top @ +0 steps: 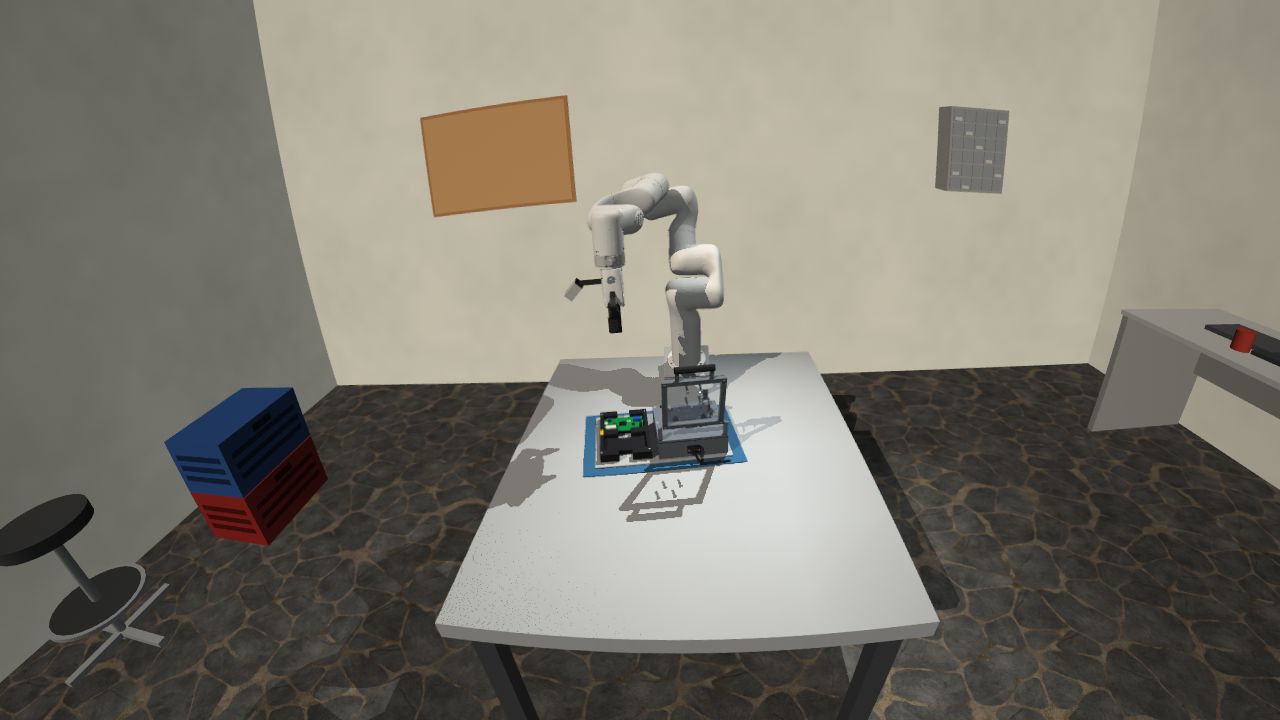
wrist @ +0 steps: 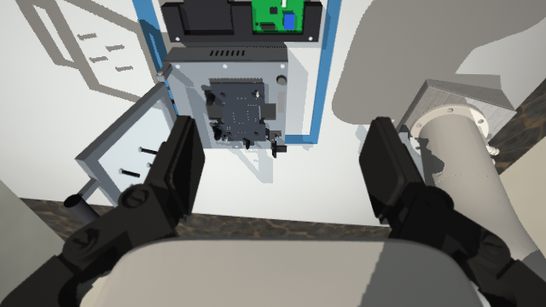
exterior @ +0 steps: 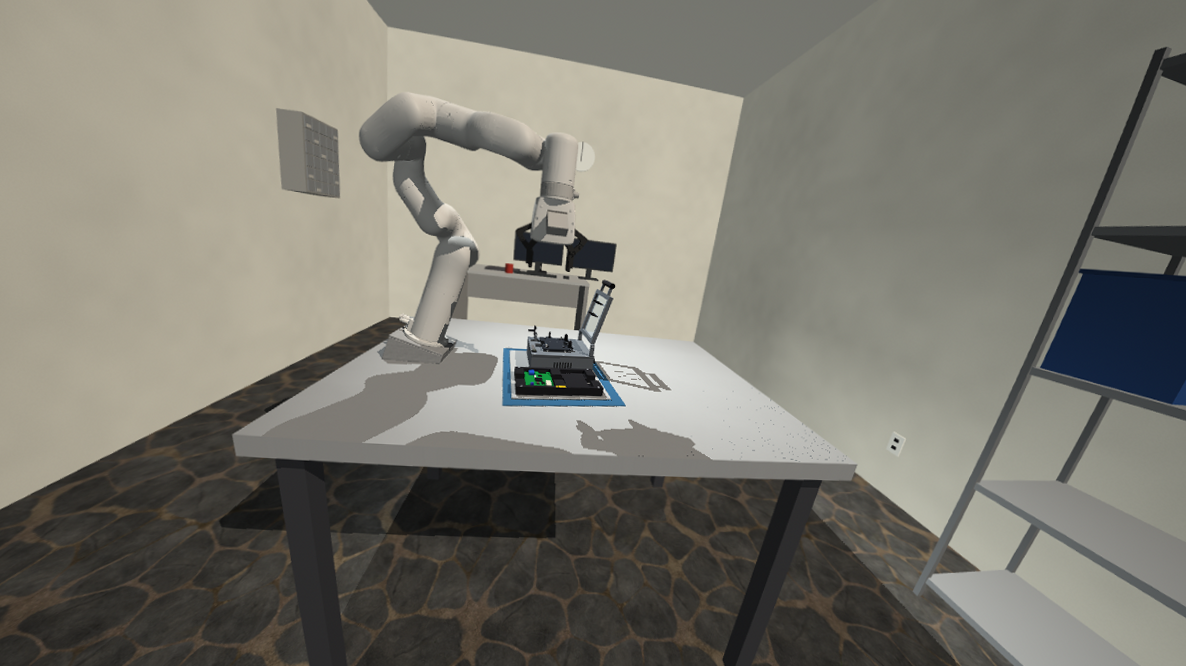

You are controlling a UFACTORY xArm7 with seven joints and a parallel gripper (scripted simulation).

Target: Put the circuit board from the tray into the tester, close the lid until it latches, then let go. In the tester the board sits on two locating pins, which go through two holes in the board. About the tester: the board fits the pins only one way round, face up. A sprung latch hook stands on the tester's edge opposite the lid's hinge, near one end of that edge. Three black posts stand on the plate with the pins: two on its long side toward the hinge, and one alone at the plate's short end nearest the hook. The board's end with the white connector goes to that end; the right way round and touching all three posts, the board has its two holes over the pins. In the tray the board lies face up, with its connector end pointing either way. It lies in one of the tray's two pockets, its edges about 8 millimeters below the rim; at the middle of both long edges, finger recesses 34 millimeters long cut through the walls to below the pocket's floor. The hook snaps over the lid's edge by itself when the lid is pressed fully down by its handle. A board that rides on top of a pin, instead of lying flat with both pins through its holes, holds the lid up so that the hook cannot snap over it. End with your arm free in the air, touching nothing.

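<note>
The green circuit board lies 300 mm below my hand. Round my hand: lid 150 mm ahead, 200 mm to the left, 130 mm below; then tester plate 30 mm ahead, 180 mm to the left, 250 mm below; then black latch hook 50 mm behind, 220 mm to the left, 230 mm below.
</note>
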